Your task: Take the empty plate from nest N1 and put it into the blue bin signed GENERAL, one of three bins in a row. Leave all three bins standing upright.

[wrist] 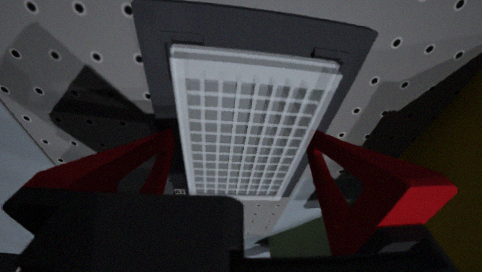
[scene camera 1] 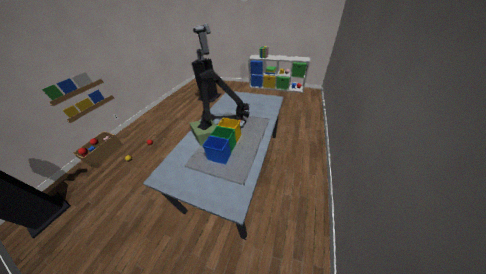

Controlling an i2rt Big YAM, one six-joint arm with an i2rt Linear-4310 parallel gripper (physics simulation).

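Pixels of known places: gripper, fingertip midpoint: [wrist: 240, 136]; arm's base at its link origin: [scene camera 1: 204, 126].
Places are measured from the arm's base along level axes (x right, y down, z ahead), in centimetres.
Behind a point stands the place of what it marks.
A clear gridded plate [wrist: 247, 135] {y 7.4, x -26.8, z 25.5 cm} sits in a dark grey nest [wrist: 250, 27] {y 8.8, x -27.7, z 31.1 cm} in the wrist view; no wells show filled. A nest sign that reads N1 is not legible. My gripper [wrist: 240, 136] {y 8.5, x -27.0, z 24.3 cm} [scene camera 1: 244, 121] {y 8.5, x -27.0, z 24.3 cm} is open, its two red fingers on either side of the plate, with nothing held between them. How far the fingertips are from the plate's sides is hard to tell. The blue bin [scene camera 1: 218, 150] {y -7.6, x 27.8, z 35.4 cm} stands upright, nearest the camera in the row of three, before a green bin [scene camera 1: 223, 134] {y 0.6, x 3.2, z 23.9 cm} and a yellow bin [scene camera 1: 230, 125] {y -0.1, x -10.2, z 24.3 cm}, both upright. The GENERAL sign is not legible.
The row of bins stands on a grey perforated board [scene camera 1: 220, 172] {y 9.9, x 35.4, z 38.1 cm} [wrist: 30, 65] {y 10.0, x -40.5, z 26.9 cm} on the blue-grey table [scene camera 1: 170, 175] {y 11.2, x 54.0, z -0.4 cm}. A light green block-like object [scene camera 1: 198, 131] {y -2.4, x 10.6, z 1.1 cm} stands left of the bins, close to the arm. The yellow bin [wrist: 450, 165] {y 6.4, x -10.6, z 25.6 cm} shows at the right edge of the wrist view.
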